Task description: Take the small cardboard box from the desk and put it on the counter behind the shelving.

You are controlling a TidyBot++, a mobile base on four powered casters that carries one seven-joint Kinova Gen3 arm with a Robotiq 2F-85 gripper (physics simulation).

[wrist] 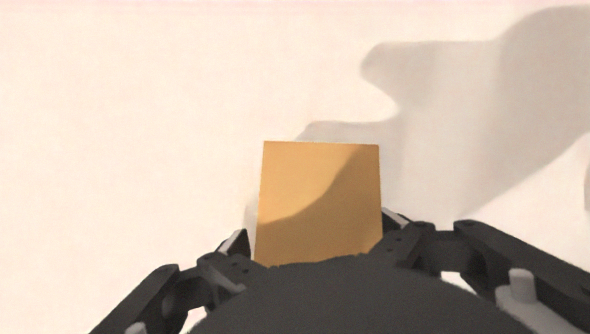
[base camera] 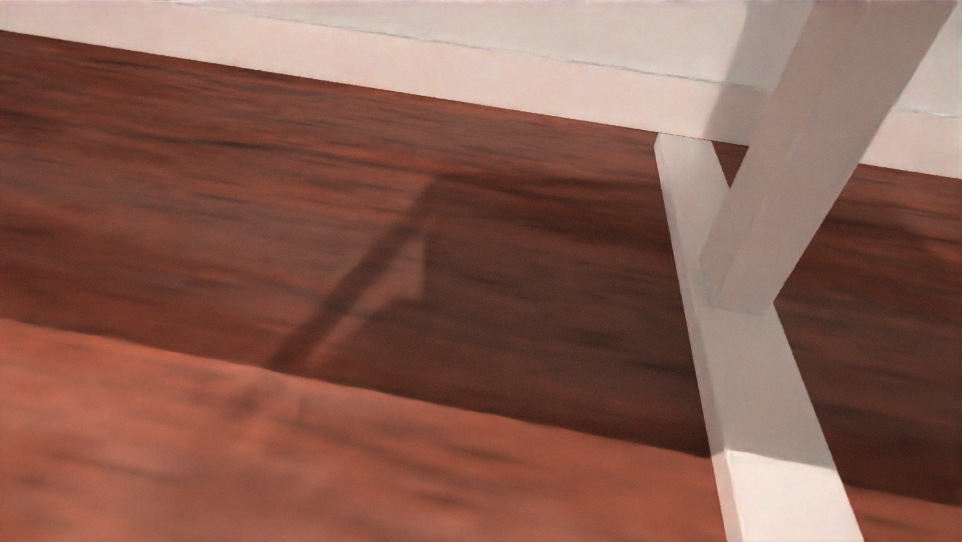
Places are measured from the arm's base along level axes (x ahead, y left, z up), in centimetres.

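Pixels of known places: gripper, fingertip midpoint: [wrist: 311, 232].
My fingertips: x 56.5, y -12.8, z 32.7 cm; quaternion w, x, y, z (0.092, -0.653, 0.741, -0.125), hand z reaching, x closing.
Note:
Behind a point stands the place of what it marks.
The small cardboard box [wrist: 318, 190] @[x 58.5, y -13.6, z 37.3 cm] shows its plain tan top in the wrist view, on the pale desk surface [wrist: 125, 125] @[x 68.3, y -1.1, z 32.4 cm]. My gripper [wrist: 311, 232] @[x 56.5, y -12.8, z 32.7 cm] is open, with one finger at the left side of the box and one at the right. A narrow gap shows between the left fingertip and the box; the right fingertip is very close to the box's edge, and I cannot tell if they touch. The near edge of the box is hidden behind the dark gripper body. The box, the gripper, the counter and the shelving do not show in the base camera view.
In the base camera view, a white slanted post [base camera: 801, 161] @[x 45.4, y -25.9, z -21.4 cm] rises from a white foot beam [base camera: 760, 377] at the right. The reddish wood floor [base camera: 201, 235] @[x 56.1, y 26.3, z -39.7 cm] carries shadows. A pale baseboard [base camera: 403, 74] @[x 98.6, y 8.6, z -36.6 cm] runs across the top. Shadows of the arm fall on the desk.

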